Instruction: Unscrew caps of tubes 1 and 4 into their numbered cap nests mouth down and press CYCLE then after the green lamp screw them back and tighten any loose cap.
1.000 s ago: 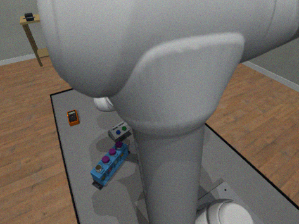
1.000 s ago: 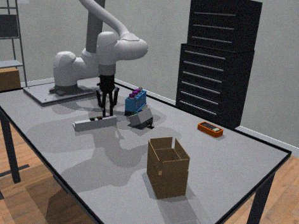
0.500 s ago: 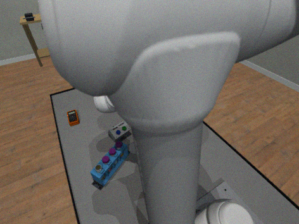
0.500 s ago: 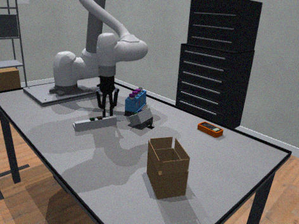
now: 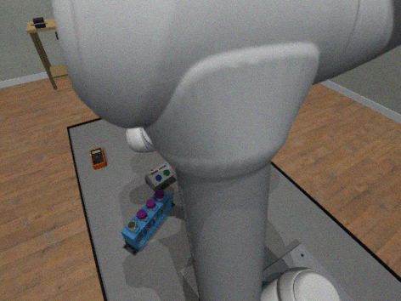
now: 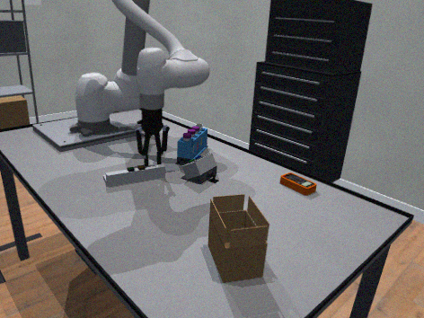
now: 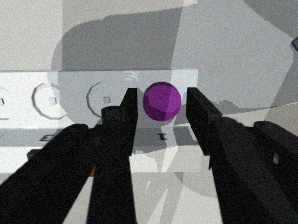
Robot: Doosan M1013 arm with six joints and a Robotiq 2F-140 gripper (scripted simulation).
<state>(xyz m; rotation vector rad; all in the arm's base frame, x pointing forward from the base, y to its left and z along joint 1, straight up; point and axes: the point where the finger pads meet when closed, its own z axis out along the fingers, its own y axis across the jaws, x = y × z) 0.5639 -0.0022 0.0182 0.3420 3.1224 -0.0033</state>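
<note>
Right now the purple cap is 40 mm below my hand. The rest, counted from my hand: grey key housing 120 mm ahead, 130 mm to the left, 10 mm above; then green ready key 110 mm ahead, 100 mm to the left, 20 mm above; then blue cycle key 100 mm ahead, 150 mm to the left, 20 mm above.
</note>
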